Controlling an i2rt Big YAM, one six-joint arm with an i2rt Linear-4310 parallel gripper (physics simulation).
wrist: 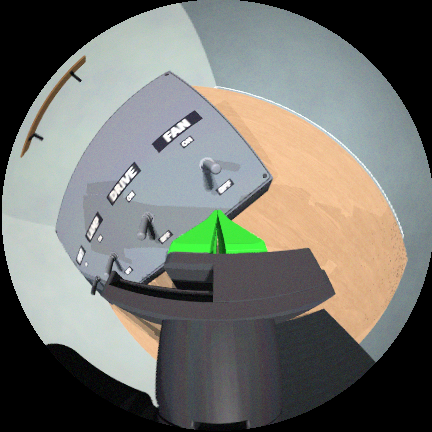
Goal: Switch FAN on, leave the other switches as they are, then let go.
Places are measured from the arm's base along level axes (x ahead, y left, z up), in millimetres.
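Where they show: gripper, fingertip midpoint: (217,214).
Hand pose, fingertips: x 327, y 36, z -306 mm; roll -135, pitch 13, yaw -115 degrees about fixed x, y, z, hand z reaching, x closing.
Each offset is from my fingertips to the centre of the thing. "pt": to the spot under its first point. Level surfaces: height alone.
A grey switch panel (115,130) lies at a slant in the upper left and centre. Its FAN lever {59 mm ahead, 18 mm right, 2 mm down} (211,166) stands between the ON label {pt 115 mm ahead, 5 mm right, 1 mm down} (187,142) and the OFF label {pt 41 mm ahead, 22 mm right, 41 mm down} (225,187), and its tip leans towards OFF. The DRIVE lever {pt 28 mm ahead, 93 mm left, 2 mm up} (145,227) and the LAMP lever {pt 6 mm ahead, 211 mm left, 4 mm down} (111,265) also lean to their OFF side. A fourth lever {pt 18 mm back, 329 mm left, 5 mm down} (95,285) shows partly beside my gripper body; its position cannot be told. My gripper (217,214) is shut and empty. Its green fingertips appear near the panel's OFF edge, below the FAN lever in view and apart from it.
The panel rests on a wooden table top {116 mm down} (320,200), which extends to the right. A brown rail (47,106) with two dark pegs is at the far upper left. A dark flat shape (320,350) shows at the lower right, beside my gripper body.
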